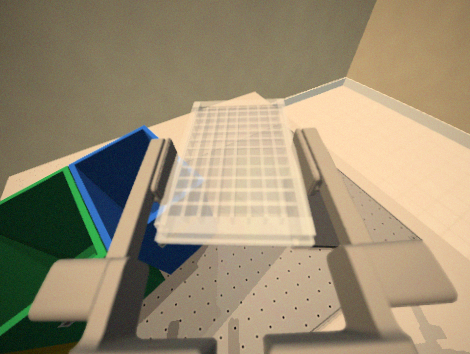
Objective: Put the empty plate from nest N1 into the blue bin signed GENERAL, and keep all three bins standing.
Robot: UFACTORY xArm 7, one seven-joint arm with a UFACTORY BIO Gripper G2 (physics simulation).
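The clear plate (pixel 242 165) with its grid of wells is between my fingers, held up above the perforated deck. My gripper (pixel 236 162) is shut on it by its two long sides. The blue bin (pixel 107 172) stands open-topped and upright at the left, lower than the plate; its right part shows through the clear plate and behind the left finger. The bin's sign does not show readably. The green bin (pixel 85 215) stands upright to the left of the blue bin. A yellow strip at the bottom left edge may be part of the third bin.
The perforated deck (pixel 270 280) lies below the plate and reaches to the right. A dark flat piece (pixel 325 225) shows beside the right finger, partly hidden. A pale surface with a raised rim (pixel 400 107) runs along the right, and walls stand behind.
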